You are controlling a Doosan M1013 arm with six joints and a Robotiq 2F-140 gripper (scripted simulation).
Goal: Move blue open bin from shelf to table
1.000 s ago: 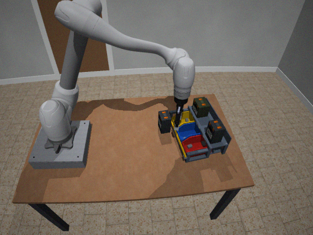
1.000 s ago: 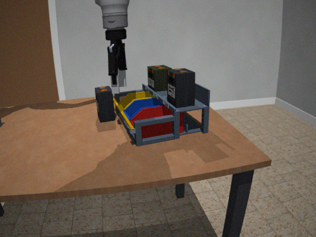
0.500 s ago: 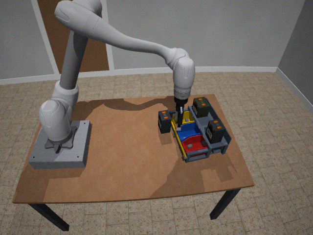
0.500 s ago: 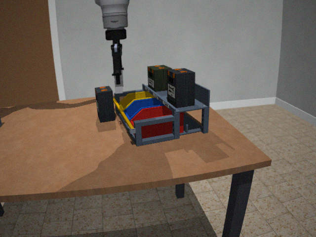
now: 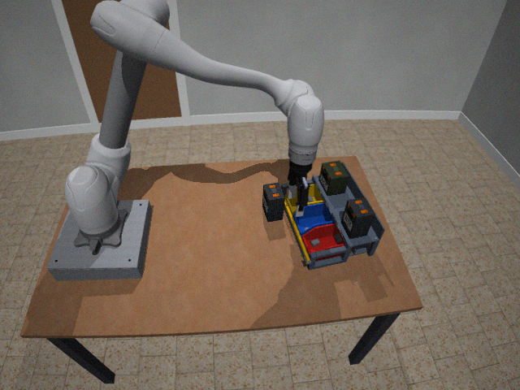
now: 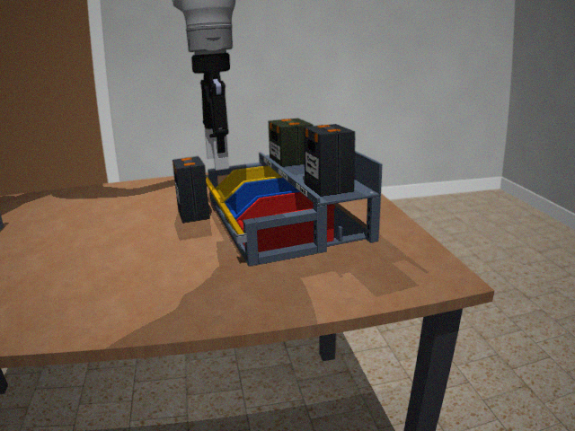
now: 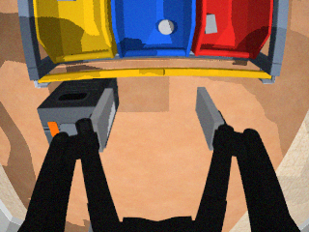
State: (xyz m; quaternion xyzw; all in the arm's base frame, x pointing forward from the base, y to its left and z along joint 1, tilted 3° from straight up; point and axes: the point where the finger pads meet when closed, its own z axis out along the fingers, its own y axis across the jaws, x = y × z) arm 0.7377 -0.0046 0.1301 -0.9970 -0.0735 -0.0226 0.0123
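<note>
My gripper is now 11 cm above the yellow strip. Round my hand: yellow bin: 13 cm to the left, 13 cm below, 9 cm ahead; then blue open bin: 13 cm below, 10 cm ahead, 2 cm to the left; then black box: 11 cm below, 10 cm to the left, 7 cm behind.
</note>
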